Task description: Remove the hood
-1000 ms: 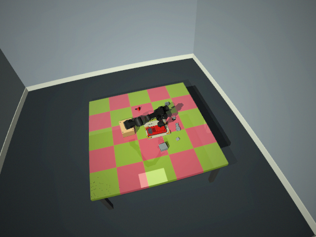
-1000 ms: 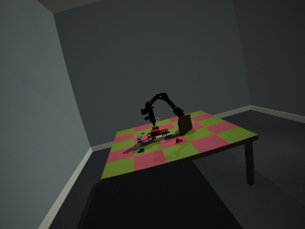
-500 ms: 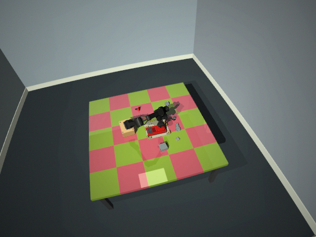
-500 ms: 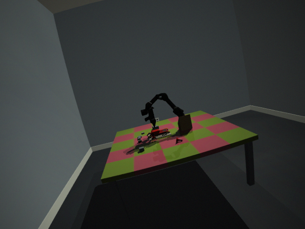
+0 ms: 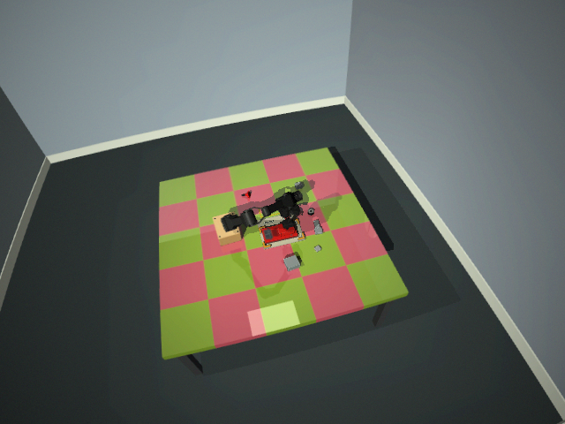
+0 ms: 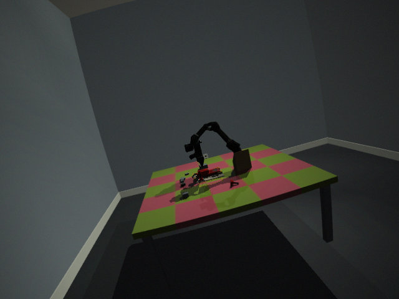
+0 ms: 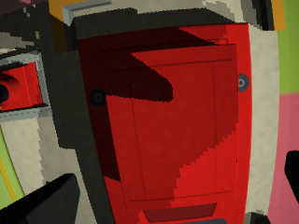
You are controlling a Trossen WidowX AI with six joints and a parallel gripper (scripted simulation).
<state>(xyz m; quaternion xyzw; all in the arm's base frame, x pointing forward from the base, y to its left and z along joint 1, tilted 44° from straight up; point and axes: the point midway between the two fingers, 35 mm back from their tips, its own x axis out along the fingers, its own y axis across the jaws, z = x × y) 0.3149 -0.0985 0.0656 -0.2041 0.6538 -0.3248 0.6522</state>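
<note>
The red hood lies 50 mm below my gripper tip. Also, from my gripper tip: dark wheel (200 mm ahead, 80 mm to the left, 80 mm below).
</note>
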